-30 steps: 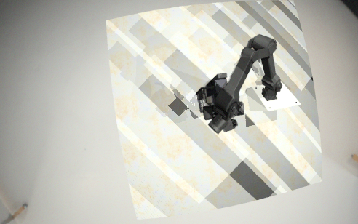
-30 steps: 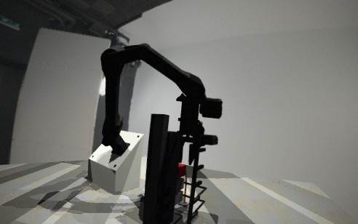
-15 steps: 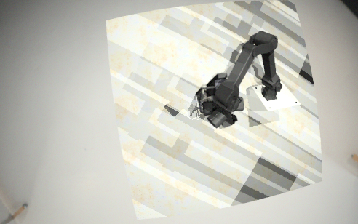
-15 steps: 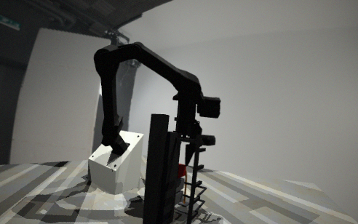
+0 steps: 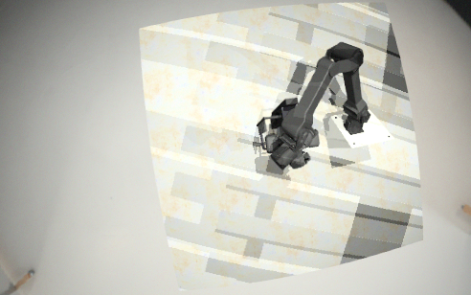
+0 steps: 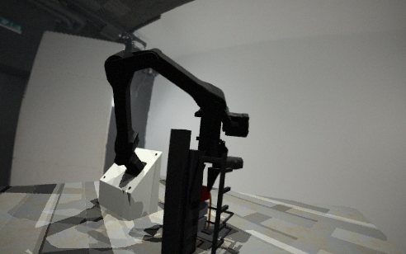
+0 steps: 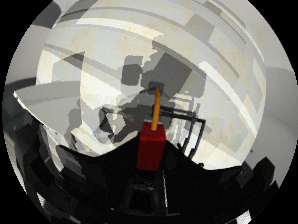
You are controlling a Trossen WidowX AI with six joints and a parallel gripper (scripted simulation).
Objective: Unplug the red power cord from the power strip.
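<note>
Right now the red plug is 3 cm to the right of my gripper tip. Also, from my gripper tip: tall black post (13 cm to the right, 1 cm behind).
</note>
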